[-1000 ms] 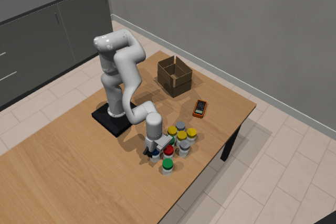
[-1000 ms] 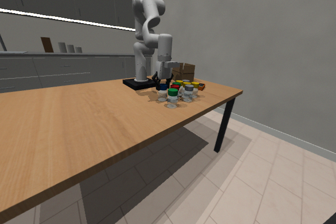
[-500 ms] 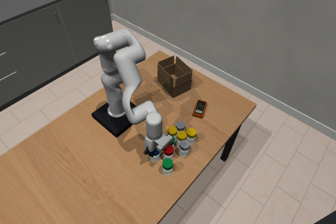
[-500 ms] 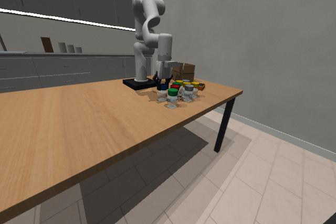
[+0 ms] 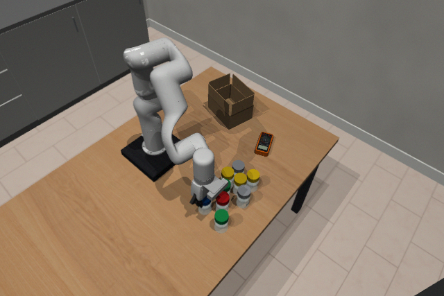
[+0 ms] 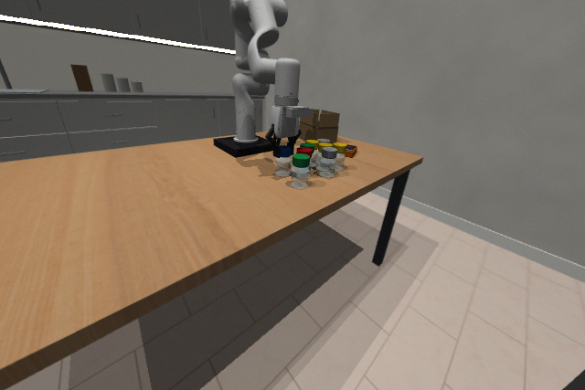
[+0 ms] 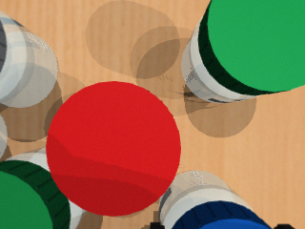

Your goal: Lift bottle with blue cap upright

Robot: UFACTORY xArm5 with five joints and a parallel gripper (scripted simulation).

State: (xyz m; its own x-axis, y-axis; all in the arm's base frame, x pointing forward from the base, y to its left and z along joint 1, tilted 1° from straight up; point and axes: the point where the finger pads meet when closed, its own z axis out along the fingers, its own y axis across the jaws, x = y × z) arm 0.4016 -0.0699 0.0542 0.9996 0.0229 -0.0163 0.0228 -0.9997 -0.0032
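The blue-capped bottle lies 40 mm below my hand. The rest, counted from my hand: orange multimeter: 450 mm to the left, 80 mm below, 30 mm behind; red-capped bottle: 50 mm to the left, 50 mm below, 50 mm ahead.
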